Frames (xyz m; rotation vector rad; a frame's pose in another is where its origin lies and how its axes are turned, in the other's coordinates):
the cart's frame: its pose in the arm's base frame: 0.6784 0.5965 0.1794 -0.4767 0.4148 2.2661
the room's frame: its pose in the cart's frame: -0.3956 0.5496 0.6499 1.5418 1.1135 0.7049
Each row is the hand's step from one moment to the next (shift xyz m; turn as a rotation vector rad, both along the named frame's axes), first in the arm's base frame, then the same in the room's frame.
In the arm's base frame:
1: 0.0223 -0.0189 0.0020 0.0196 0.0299 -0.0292
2: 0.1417 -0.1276 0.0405 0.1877 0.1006 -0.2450
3: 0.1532 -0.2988 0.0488 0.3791 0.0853 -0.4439
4: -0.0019 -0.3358 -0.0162 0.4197 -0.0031 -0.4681
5: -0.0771 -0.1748 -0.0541 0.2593 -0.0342 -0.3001
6: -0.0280 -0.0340 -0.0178 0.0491 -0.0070 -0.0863
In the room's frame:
1: -0.0129 -0.0183 -0.0189 -0.0255 -0.0101 0.0371
2: -0.0831 -0.1014 -0.1443 -0.1748 -0.1833 0.2030
3: -0.0262 -0.2026 -0.2709 -0.3133 -0.4051 0.2929
4: 0.1383 -0.2121 -0.2211 -0.3113 -0.4905 0.2405
5: 0.1475 -0.1139 -0.0685 -0.1778 -0.3301 0.1338
6: 0.0415 -0.0224 -0.0057 -0.0292 -0.0836 0.0454

